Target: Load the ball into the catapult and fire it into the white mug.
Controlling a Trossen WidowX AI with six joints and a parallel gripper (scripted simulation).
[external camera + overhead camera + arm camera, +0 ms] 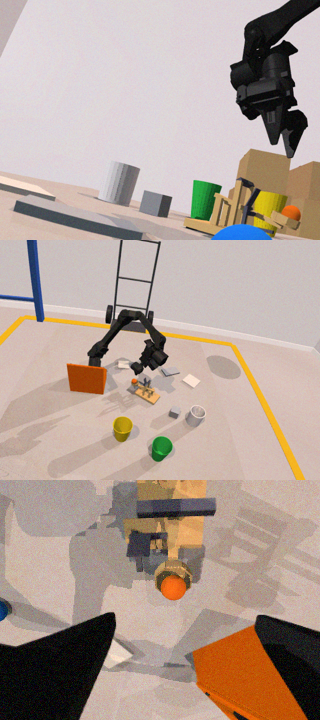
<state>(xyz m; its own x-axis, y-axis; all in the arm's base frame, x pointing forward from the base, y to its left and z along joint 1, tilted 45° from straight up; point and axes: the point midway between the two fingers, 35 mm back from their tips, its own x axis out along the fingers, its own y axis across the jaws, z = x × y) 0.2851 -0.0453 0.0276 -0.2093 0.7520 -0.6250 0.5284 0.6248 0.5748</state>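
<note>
Right now the orange ball is 30 mm behind my gripper tip, 20 mm to the left of it and 110 mm below it. Round my gripper tip: grey cube (230 mm ahead, 160 mm to the right, 140 mm below); then wooden catapult (40 mm ahead, 120 mm below); then blue ball (80 mm ahead, 330 mm to the left, 150 mm below).
</note>
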